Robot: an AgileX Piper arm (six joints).
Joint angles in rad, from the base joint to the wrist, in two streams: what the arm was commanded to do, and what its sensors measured. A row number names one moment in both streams.
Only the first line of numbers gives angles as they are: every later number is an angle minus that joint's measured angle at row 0.
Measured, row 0:
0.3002, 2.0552, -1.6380, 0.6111, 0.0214, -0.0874
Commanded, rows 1 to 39:
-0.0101, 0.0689, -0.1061, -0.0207, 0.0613, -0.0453
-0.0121, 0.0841, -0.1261, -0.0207, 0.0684, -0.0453
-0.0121, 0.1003, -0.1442, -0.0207, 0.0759, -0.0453
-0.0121, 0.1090, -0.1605, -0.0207, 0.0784, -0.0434
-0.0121, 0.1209, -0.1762, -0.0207, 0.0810, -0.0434
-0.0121, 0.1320, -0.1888, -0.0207, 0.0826, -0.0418
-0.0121, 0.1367, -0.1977, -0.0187, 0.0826, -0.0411
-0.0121, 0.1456, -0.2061, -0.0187, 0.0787, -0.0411
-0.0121, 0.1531, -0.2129, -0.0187, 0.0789, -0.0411
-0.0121, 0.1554, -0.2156, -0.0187, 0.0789, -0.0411
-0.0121, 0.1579, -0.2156, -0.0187, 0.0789, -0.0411
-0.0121, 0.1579, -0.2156, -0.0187, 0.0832, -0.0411
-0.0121, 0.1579, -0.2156, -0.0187, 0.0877, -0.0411
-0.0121, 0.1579, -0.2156, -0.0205, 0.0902, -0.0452
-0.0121, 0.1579, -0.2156, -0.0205, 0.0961, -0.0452
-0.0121, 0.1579, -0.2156, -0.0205, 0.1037, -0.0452
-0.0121, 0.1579, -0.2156, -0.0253, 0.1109, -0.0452
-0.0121, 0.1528, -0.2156, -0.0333, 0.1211, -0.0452
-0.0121, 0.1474, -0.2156, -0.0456, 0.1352, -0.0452
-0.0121, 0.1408, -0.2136, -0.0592, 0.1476, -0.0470
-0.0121, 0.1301, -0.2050, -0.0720, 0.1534, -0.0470
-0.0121, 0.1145, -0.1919, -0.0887, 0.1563, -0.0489
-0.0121, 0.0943, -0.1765, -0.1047, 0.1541, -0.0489
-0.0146, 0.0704, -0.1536, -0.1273, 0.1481, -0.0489
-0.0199, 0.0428, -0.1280, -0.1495, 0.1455, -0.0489
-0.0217, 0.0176, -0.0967, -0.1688, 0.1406, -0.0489
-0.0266, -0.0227, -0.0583, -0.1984, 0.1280, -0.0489
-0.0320, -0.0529, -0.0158, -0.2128, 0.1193, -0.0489
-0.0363, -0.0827, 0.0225, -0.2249, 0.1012, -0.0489
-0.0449, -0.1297, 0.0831, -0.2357, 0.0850, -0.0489
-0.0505, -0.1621, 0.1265, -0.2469, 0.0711, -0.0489
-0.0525, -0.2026, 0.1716, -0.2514, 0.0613, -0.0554
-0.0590, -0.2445, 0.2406, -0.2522, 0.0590, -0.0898
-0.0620, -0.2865, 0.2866, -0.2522, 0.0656, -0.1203
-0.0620, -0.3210, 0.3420, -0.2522, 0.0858, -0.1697
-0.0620, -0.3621, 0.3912, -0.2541, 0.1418, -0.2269
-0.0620, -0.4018, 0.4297, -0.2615, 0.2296, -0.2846
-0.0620, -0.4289, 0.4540, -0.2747, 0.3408, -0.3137
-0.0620, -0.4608, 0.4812, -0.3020, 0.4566, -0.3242
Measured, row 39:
-0.0579, -0.3384, 0.3573, -0.2409, 0.1444, -0.1832
